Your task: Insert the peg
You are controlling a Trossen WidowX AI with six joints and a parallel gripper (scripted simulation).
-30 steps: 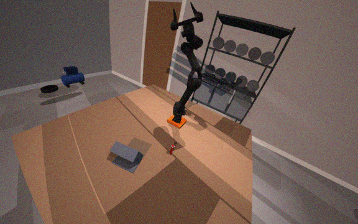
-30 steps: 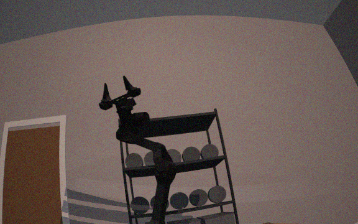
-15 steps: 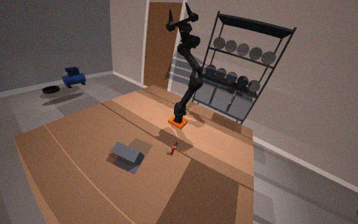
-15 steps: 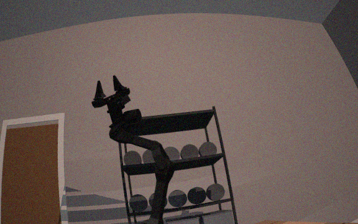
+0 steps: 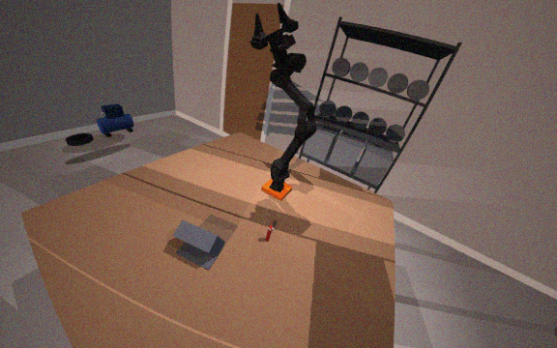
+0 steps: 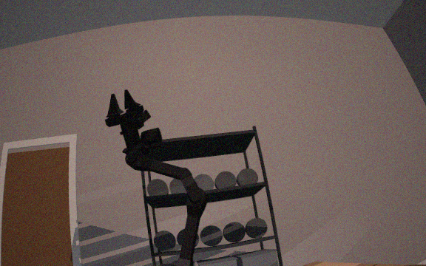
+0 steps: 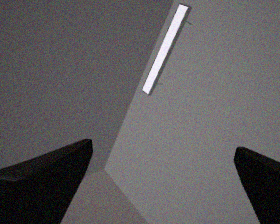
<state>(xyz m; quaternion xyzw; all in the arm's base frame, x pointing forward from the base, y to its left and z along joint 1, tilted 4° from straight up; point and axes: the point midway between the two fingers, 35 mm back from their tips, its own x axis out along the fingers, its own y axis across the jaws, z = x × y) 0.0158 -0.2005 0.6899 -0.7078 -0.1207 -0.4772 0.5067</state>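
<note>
My gripper tip is 69 cm above the red peg, 26 cm short of it and 25 cm to the right of it. The rest, counted from my gripper tip: dark grey sloped panel 70 cm below, 40 cm ahead, 5 cm to the left.
</note>
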